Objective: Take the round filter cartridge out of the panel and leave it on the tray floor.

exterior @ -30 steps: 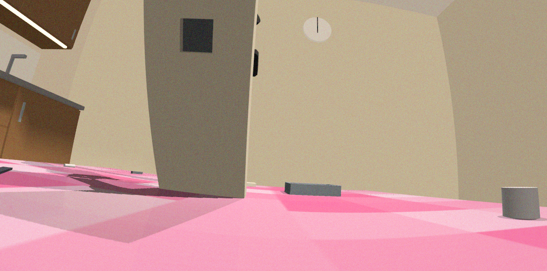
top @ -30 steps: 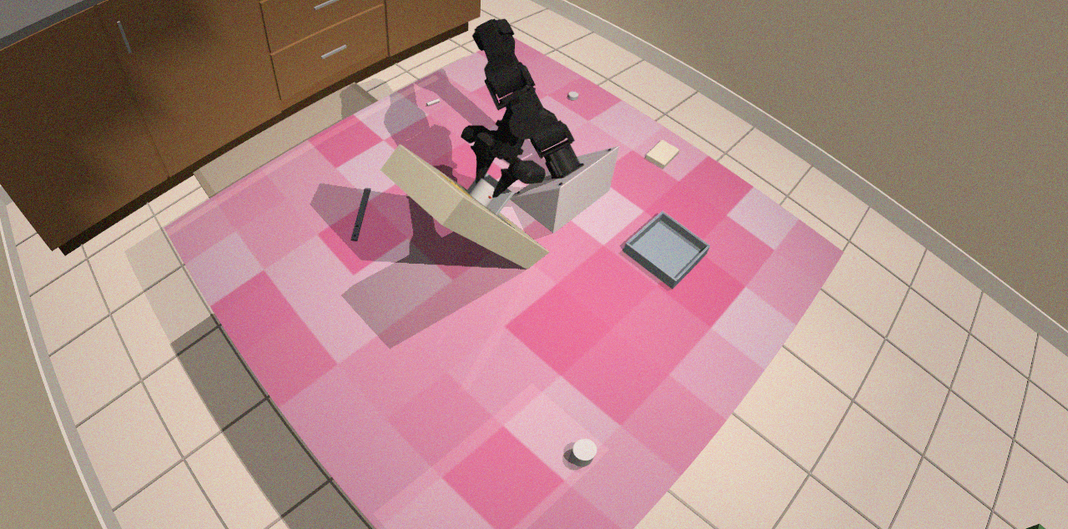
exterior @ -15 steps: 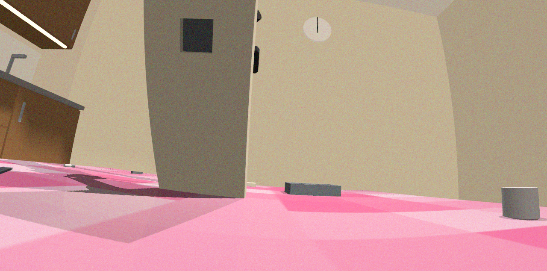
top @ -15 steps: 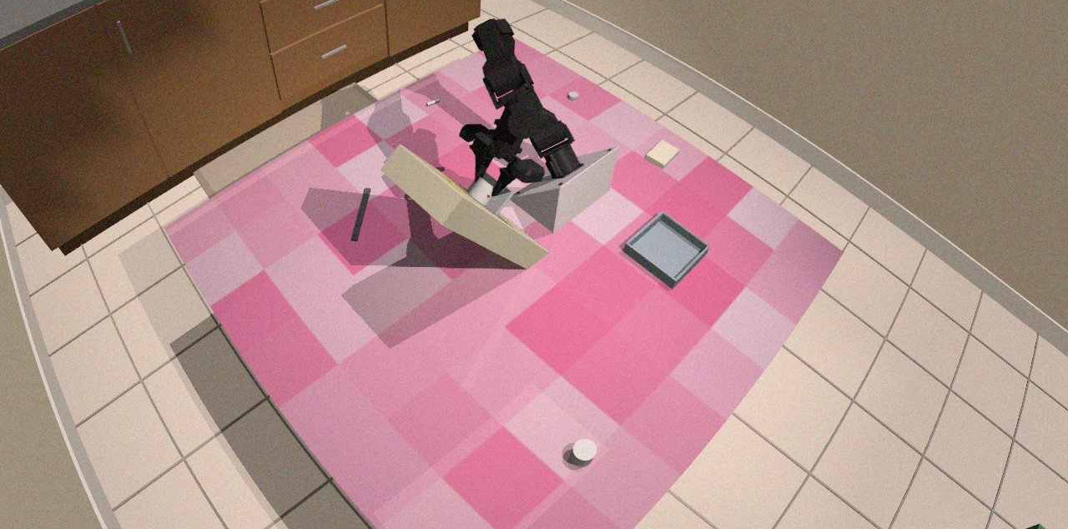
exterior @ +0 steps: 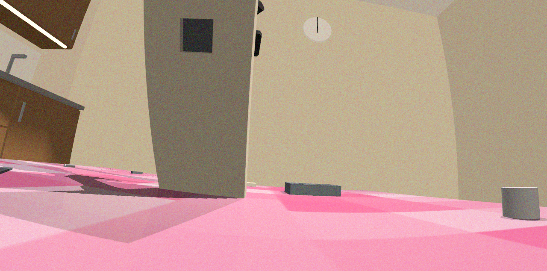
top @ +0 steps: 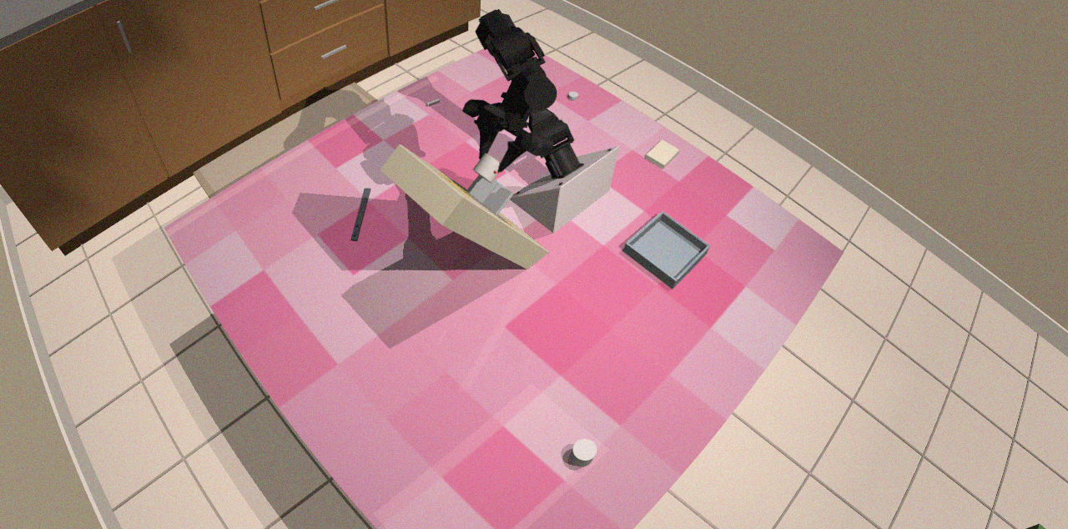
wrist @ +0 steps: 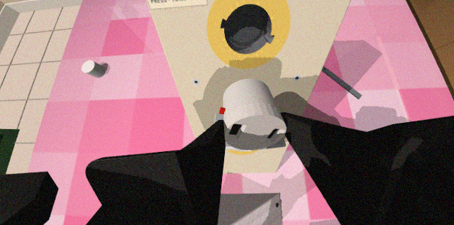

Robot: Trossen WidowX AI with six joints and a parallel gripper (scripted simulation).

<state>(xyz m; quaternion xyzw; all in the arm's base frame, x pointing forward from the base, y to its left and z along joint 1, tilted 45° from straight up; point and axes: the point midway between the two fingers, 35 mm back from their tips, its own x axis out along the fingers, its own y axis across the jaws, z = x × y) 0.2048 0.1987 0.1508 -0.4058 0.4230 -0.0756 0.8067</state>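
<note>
My gripper tip is 350 mm past the grey tray, 230 mm to the right of it and 270 mm above it. Also, from my gripper tip: white round filter cartridge: right at my gripper tip; then beige pad: 600 mm behind, 20 mm to the right, 280 mm below.
</note>
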